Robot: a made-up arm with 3 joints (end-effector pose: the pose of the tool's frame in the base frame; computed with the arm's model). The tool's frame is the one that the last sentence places.
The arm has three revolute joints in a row. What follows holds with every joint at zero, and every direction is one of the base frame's.
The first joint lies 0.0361 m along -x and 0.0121 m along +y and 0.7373 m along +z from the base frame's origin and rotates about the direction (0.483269, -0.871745, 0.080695), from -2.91 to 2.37 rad.
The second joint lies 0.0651 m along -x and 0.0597 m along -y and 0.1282 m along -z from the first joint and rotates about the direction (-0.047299, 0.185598, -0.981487), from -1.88 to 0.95 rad.
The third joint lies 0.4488 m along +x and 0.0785 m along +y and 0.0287 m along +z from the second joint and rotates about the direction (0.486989, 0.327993, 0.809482), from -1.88 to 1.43 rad.
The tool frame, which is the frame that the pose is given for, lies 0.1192 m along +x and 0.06 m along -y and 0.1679 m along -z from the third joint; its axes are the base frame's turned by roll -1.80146, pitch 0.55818 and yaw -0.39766 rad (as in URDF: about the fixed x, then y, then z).
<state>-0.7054 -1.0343 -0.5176</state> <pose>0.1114 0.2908 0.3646 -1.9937 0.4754 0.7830</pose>
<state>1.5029 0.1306 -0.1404</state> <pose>0.3959 -0.1017 1.1065 -0.6645 -0.2273 -0.5056</pose>
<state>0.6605 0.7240 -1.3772</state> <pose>0.2630 -0.3682 0.5755 -0.5884 1.7525 -1.3607</pose>
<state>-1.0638 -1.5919 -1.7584</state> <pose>-0.0451 0.2627 0.5718 -2.0930 0.6421 -0.0129</pose>
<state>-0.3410 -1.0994 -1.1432</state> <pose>0.2041 0.2836 0.5592 -1.9036 0.3489 -0.1657</pose>
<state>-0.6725 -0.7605 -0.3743</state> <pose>0.1849 0.1910 0.3178 -2.0025 0.6773 0.7362</pose>
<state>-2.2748 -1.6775 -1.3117</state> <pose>-0.2916 0.2284 0.5434 -2.0112 1.4878 1.5475</pose>
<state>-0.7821 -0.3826 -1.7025</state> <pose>0.1838 -0.1059 0.4962 -2.3073 1.2488 -1.1878</pose>
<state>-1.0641 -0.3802 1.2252</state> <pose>-0.0918 0.0992 0.2685 -0.7526 0.8157 2.1214</pose>
